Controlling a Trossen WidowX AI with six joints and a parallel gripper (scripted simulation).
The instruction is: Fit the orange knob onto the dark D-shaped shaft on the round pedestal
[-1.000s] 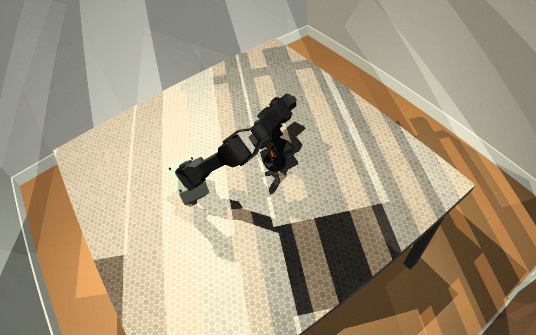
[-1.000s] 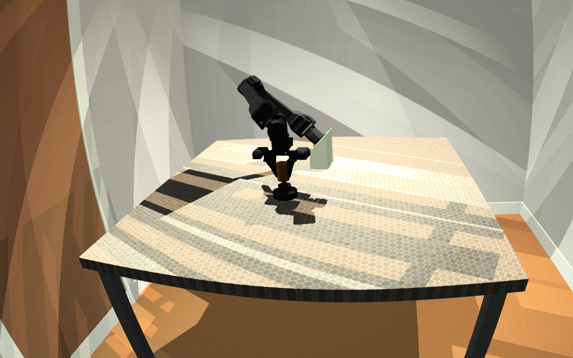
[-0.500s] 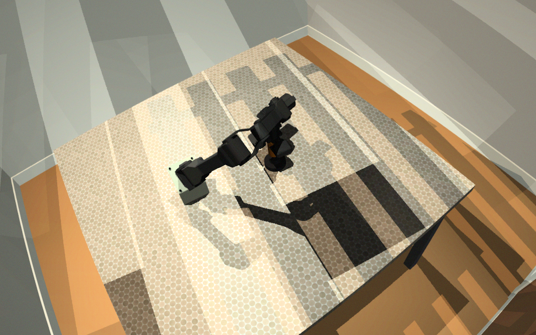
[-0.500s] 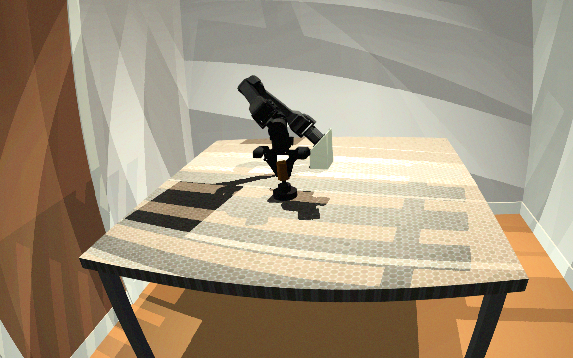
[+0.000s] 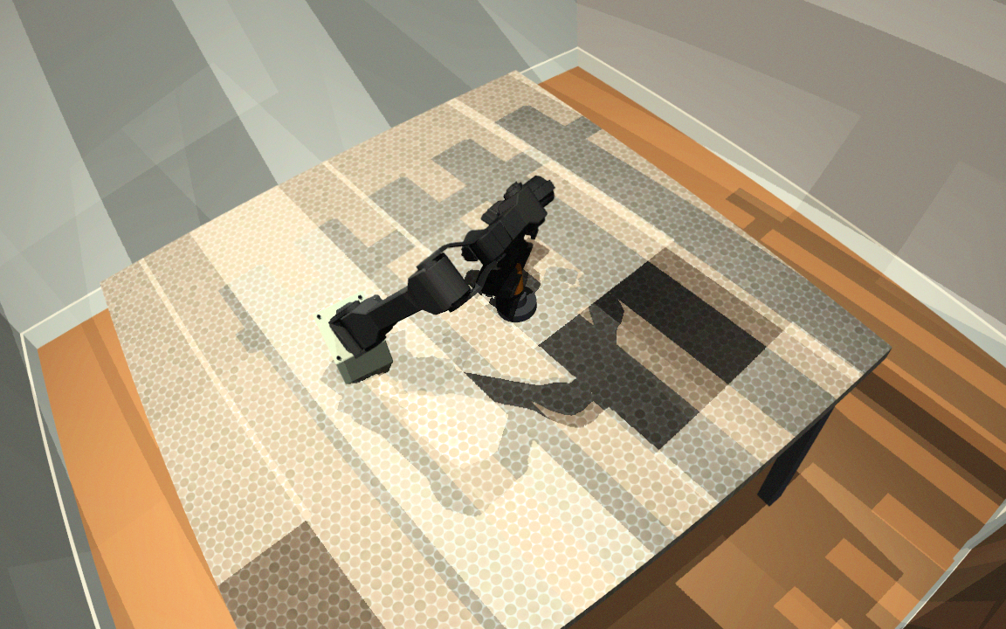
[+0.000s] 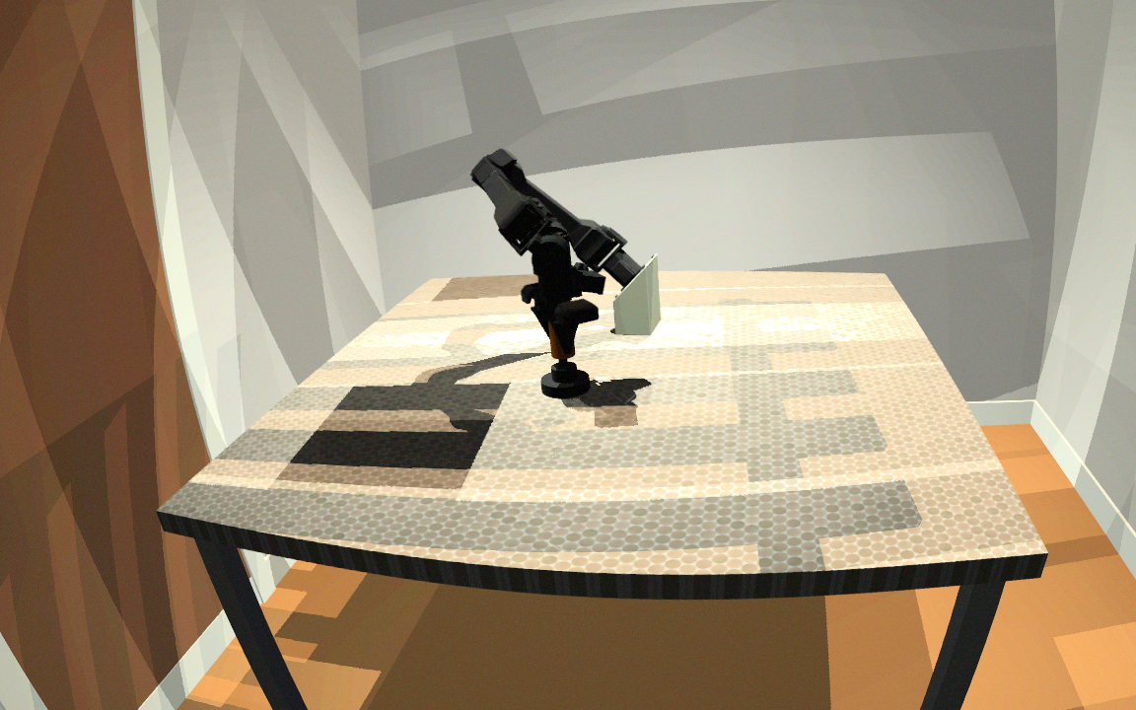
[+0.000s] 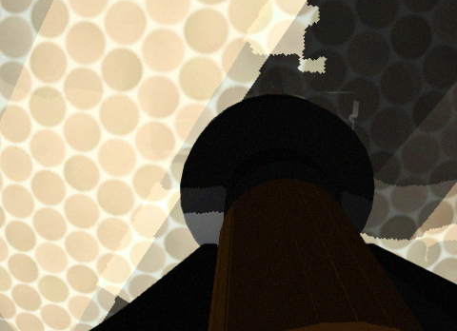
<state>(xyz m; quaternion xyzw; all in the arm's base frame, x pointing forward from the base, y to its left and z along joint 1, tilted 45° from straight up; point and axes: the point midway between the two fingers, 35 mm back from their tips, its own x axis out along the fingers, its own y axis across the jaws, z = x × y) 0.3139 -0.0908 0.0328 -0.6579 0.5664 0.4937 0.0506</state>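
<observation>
Now: the orange knob 2 cm above my gripper tip. Also, from my gripper tip: dark round pedestal: 4 cm below.
</observation>
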